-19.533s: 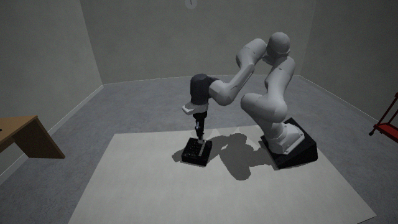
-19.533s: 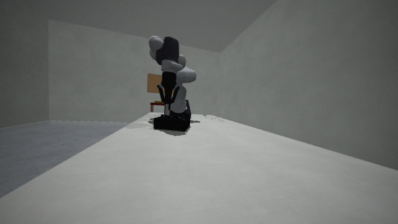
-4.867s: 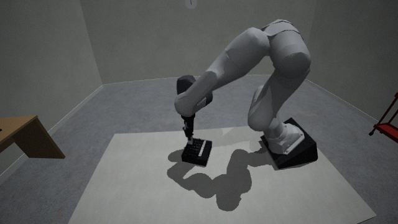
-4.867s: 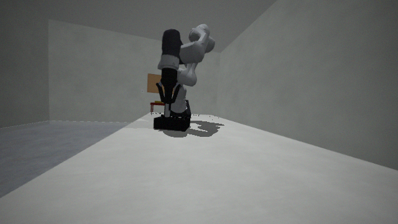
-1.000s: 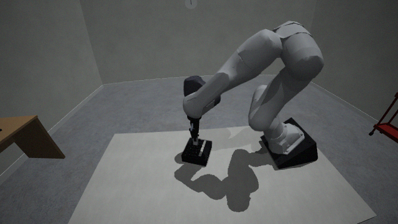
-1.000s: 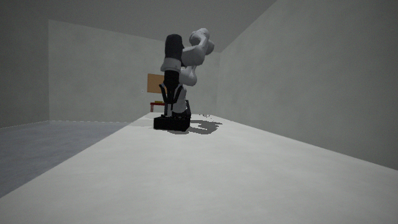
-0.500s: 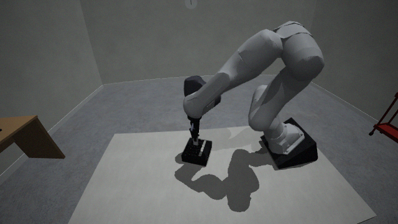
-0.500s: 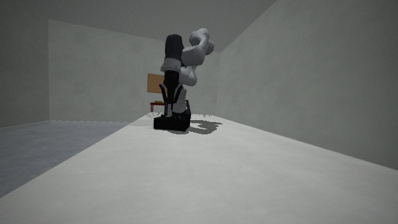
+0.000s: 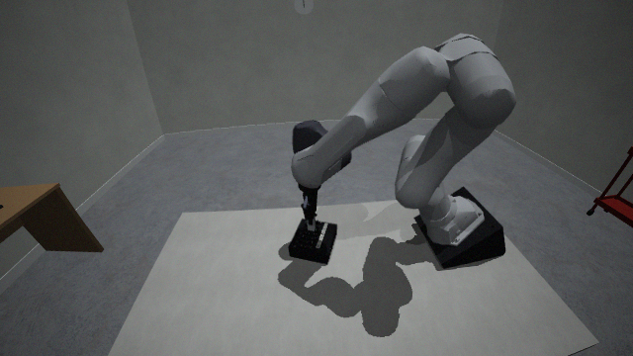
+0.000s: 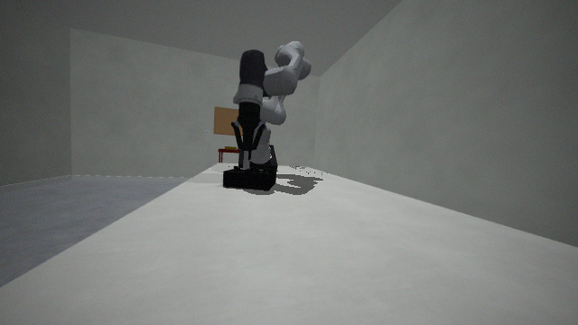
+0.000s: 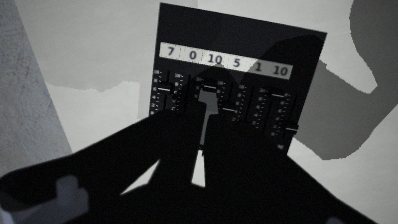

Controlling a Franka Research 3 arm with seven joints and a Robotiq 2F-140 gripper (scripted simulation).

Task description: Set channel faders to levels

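My gripper is now 1 cm short of the channel 2 fader cap, 3 cm to the left of it and 3 cm above it. From my hand the other things lie so: channel 1 fader cap: 2 cm behind, 4 cm to the right, 3 cm below; master fader cap: 5 cm ahead, 8 cm to the left, 3 cm below.
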